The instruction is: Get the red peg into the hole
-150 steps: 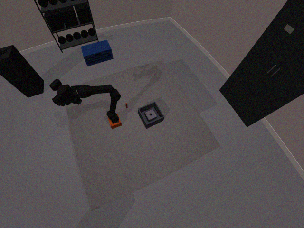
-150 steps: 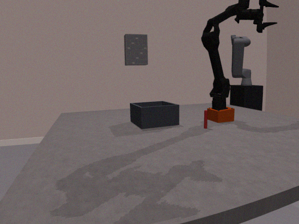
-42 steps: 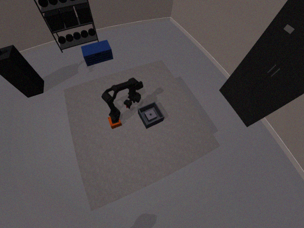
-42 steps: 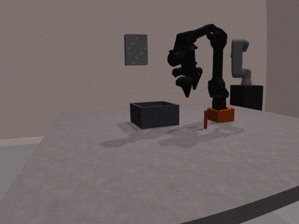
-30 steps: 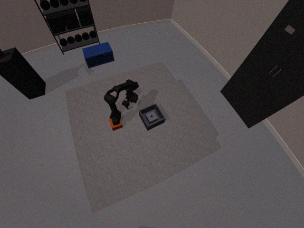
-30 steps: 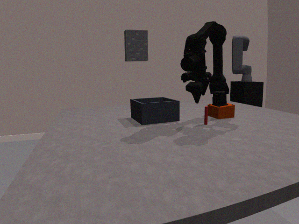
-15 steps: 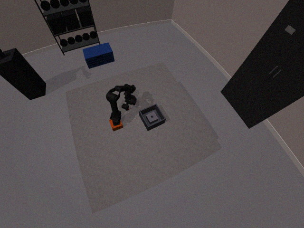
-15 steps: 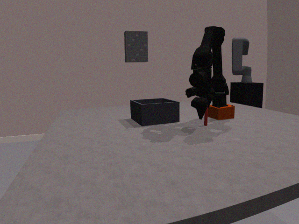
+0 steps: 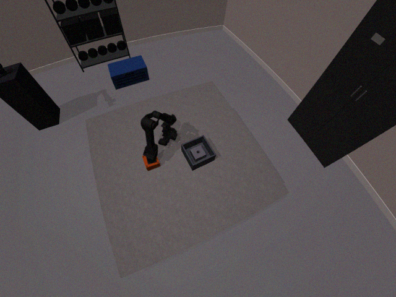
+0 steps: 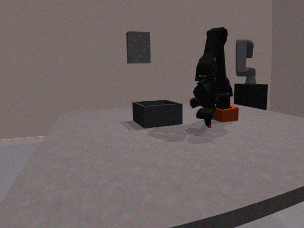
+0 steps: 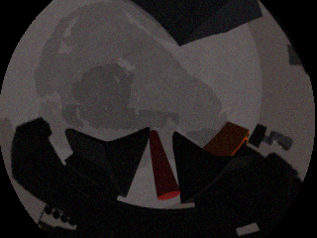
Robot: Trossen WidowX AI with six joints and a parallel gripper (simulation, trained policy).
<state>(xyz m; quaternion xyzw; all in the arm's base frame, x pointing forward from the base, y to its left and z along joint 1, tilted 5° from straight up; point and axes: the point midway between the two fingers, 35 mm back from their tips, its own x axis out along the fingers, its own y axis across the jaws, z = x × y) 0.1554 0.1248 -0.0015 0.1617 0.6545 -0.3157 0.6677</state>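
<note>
Right now the red peg is 30 mm above my gripper tip and 10 mm to the left of it. The rest, counted from my gripper tip: light plate 190 mm ahead, 170 mm to the right, 30 mm above; dark box 190 mm ahead, 170 mm to the right, 20 mm above.
</note>
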